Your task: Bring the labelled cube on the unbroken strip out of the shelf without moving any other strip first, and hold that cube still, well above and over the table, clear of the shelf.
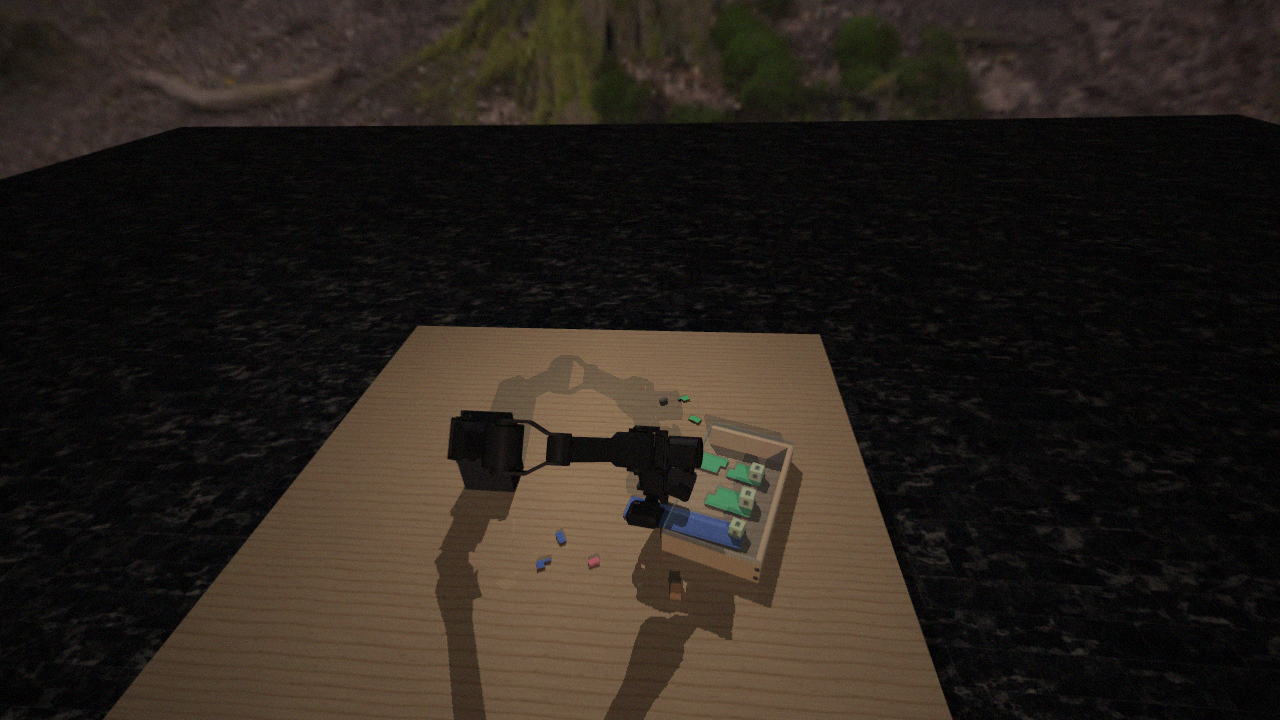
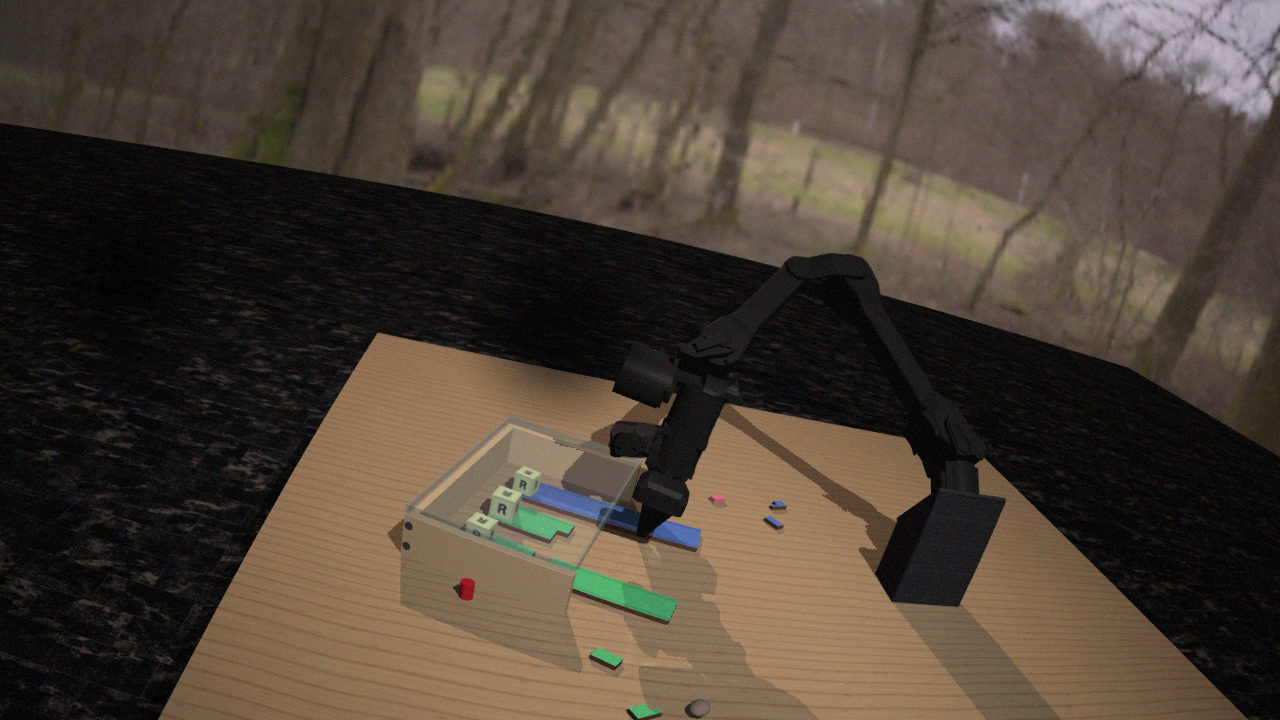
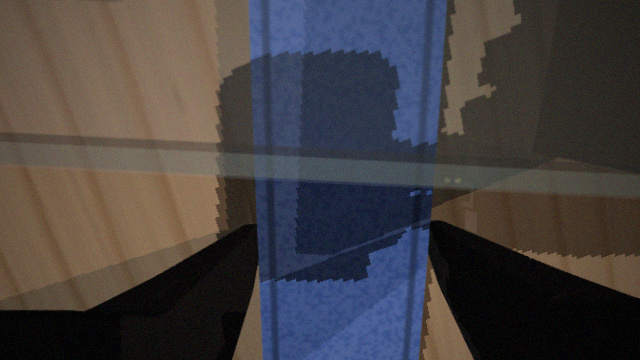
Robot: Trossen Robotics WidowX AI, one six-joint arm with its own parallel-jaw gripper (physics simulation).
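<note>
The blue strip runs from a labelled cube inside the shelf out past its open front; no break shows. My gripper is shut on the strip's outer part, one finger at each long edge, just outside the clear top's edge. A short green strip with a notched end lies at the middle cube. At the third cube, a green stub lies apart from an outer green piece.
Green scraps and a grey pebble lie beyond the green strip side. Blue scraps and a pink piece lie before the shelf. A red cylinder is by its side wall.
</note>
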